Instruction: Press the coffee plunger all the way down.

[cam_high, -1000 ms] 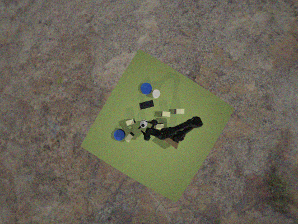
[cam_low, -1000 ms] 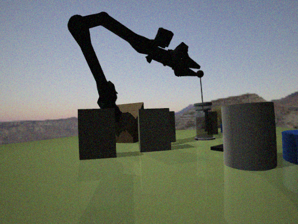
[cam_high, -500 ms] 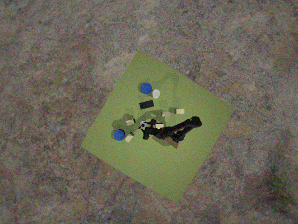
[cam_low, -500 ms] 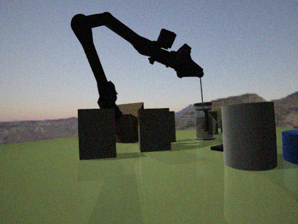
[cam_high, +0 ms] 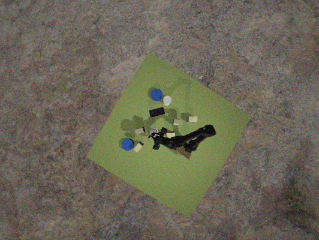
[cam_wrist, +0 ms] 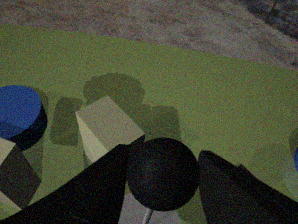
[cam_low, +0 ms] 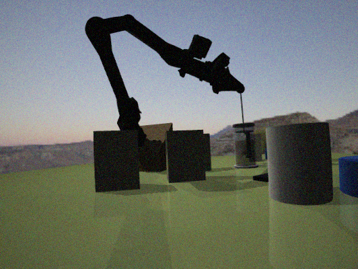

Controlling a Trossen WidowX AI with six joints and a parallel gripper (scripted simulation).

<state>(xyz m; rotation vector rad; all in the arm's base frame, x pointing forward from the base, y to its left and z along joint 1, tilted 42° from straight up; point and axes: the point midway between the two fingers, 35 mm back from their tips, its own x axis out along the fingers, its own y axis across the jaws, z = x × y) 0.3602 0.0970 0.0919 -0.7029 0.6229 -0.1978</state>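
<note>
Now: the coffee press 10 mm to the left of my gripper tip and 130 mm below it. Round my gripper tip: flat black slab: 60 mm ahead, 190 mm to the right, 250 mm below.
</note>
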